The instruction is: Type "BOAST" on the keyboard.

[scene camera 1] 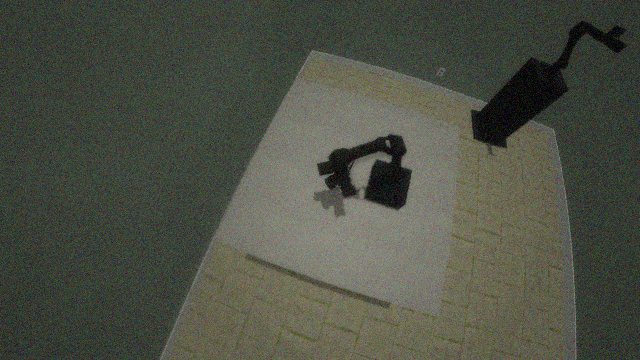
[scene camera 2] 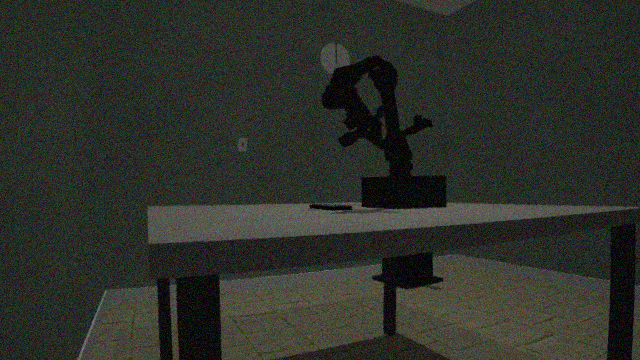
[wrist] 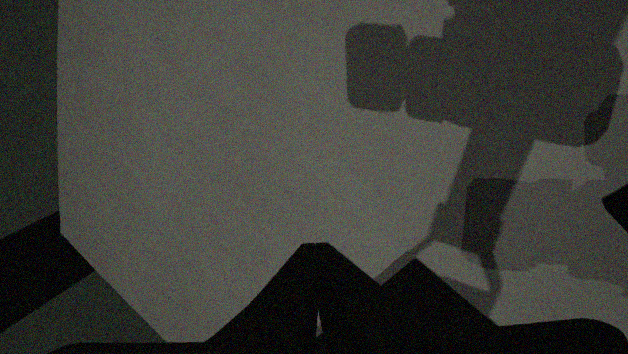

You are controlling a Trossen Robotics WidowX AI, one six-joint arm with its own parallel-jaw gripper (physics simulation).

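Seen in the pictures: gripper, fingertip midpoint: point(scene camera 2: 382, 149) point(wrist: 315, 255); arm's base, link origin: point(scene camera 1: 393, 176) point(scene camera 2: 399, 176).
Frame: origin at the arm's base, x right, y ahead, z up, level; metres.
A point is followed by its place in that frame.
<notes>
The keyboard point(scene camera 2: 330, 206) {x -0.037, y 0.322, z -0.099 m} is a thin dark slab lying flat on the pale table point(scene camera 1: 280, 210) {x -0.320, y 0.577, z -0.112 m} point(scene camera 2: 250, 225) {x -0.413, y 0.718, z -0.111 m} point(wrist: 200, 125) {x -0.384, y 0.099, z -0.111 m}. In scene camera 1 the arm hides it, and I cannot make it out in the wrist view. No letters can be read. My gripper point(scene camera 1: 353, 193) {x -0.195, y 0.240, z 0.067 m} point(scene camera 2: 383, 146) {x -0.195, y 0.240, z 0.067 m} point(wrist: 315, 255) {x -0.195, y 0.240, z 0.067 m} is shut and empty, with its fingertips together. In scene camera 2 it is well above the table top, tilted down and back toward the arm's base, and apart from the keyboard.
My arm's black base block point(scene camera 1: 388, 185) {x -0.060, y 0.020, z -0.002 m} point(scene camera 2: 404, 191) {x -0.131, y 0.098, z -0.055 m} stands on the table beside the keyboard. A dark pedestal point(scene camera 1: 520, 100) with another arm point(scene camera 1: 570, 45) stands beyond the table. Shadows of the arm point(scene camera 1: 331, 199) point(wrist: 500, 85) fall on the table.
</notes>
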